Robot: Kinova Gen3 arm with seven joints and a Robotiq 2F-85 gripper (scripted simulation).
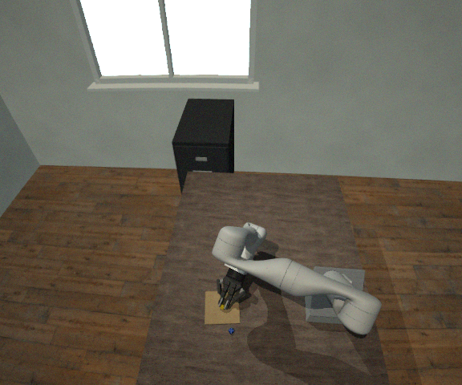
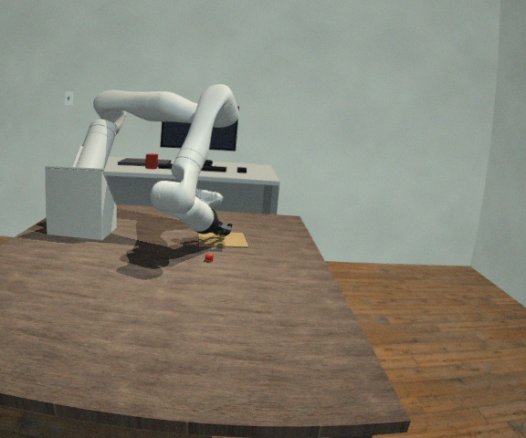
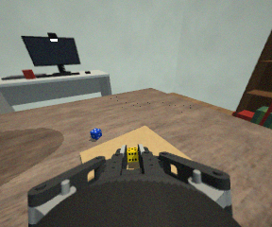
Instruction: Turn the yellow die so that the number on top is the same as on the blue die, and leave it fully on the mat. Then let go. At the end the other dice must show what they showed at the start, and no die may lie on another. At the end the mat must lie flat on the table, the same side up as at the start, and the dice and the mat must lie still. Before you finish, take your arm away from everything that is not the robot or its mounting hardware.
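My hand is 10 mm short of the tan mat, 10 mm to the right of it and 20 mm above it. Also, from my hand: red die 30 mm behind, 190 mm to the right, 20 mm below; then blue die 30 mm behind, 100 mm to the left, 20 mm below; then yellow die 10 mm ahead, 10 mm to the left, 10 mm below.
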